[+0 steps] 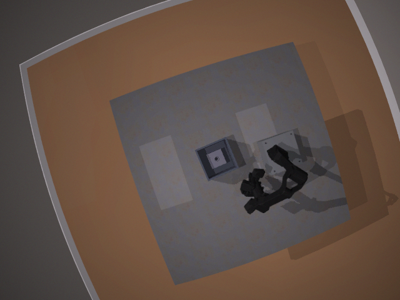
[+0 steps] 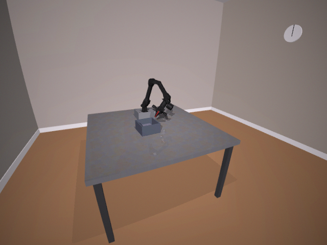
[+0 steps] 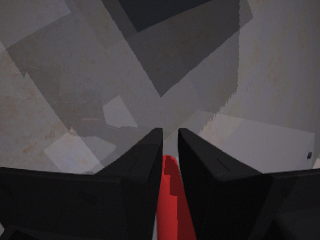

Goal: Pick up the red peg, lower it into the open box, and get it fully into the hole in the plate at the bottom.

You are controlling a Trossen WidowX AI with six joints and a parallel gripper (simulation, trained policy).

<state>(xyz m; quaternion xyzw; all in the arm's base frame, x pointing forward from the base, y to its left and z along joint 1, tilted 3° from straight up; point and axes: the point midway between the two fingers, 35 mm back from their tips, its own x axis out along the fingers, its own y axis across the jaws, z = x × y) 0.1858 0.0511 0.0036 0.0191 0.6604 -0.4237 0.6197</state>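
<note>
The light plate lies 170 mm to the right of my gripper tip, 120 mm ahead of it and 30 mm below it. From my gripper tip the other things lie so: grey box 170 mm to the right, 120 mm ahead, 50 mm below; red peg 30 mm to the left, 20 mm above, 10 mm behind.
</note>
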